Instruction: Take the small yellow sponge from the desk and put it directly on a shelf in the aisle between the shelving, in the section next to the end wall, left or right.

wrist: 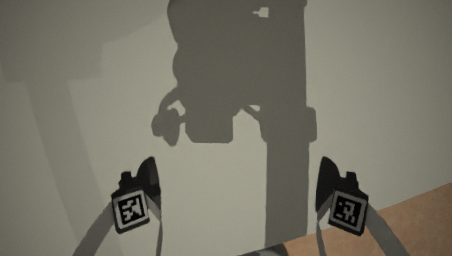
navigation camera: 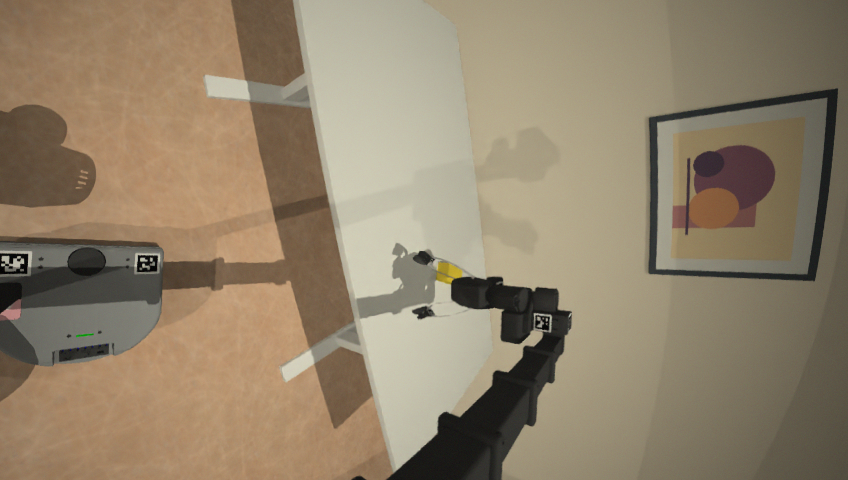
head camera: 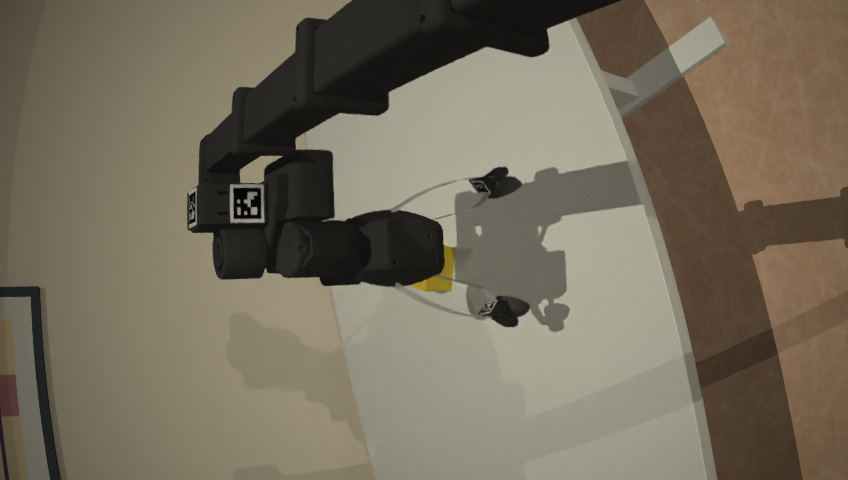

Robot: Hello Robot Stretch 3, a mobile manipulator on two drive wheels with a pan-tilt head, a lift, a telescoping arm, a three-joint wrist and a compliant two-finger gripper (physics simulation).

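Seen in the pictures: gripper, fingertip midpoint: (navigation camera: 415, 284) (head camera: 518, 246); robot's base, link origin: (navigation camera: 87, 260).
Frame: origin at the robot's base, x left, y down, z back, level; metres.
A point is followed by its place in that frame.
Note:
The small yellow sponge (head camera: 448, 265) @[x -0.821, y -0.730, z 0.009 m] (navigation camera: 447, 271) @[x -0.822, y -0.762, z 0.002 m] lies on the white desk (head camera: 601, 321) @[x -0.533, y -0.720, z -0.072 m] (navigation camera: 392, 118) @[x -0.565, y -0.721, z -0.439 m] (wrist: 380, 90), towards its wall side. In the head view the gripper body partly covers it. The sponge does not show in the wrist view. My gripper (head camera: 508, 245) @[x -0.569, y -0.818, z 0.021 m] (navigation camera: 423, 284) @[x -0.569, y -0.818, z 0.021 m] (wrist: 237, 176) @[x -0.569, y -0.818, z 0.021 m] is open and empty, held above the desk. Its fingertips reach past the sponge towards the desk's front edge, and the sponge shows near the gripper body and one finger's strap. The exact height gap is hard to tell. The shelving does not show in these views.
A beige wall (head camera: 148, 178) @[x -1.353, y -1.103, z 0.221 m] (navigation camera: 565, 77) @[x -1.060, y -1.112, z -0.721 m] runs along the back of the desk. A framed picture (head camera: 38, 356) @[x -1.219, y -1.377, z -0.133 m] (navigation camera: 653, 196) @[x -1.175, y -1.373, z -0.273 m] hangs on it. My base (navigation camera: 124, 309) @[x -0.081, y -0.161, z 0.130 m] stands on the brown floor beyond the desk's front edge. White desk legs (head camera: 660, 65) (navigation camera: 261, 92) stick out there.

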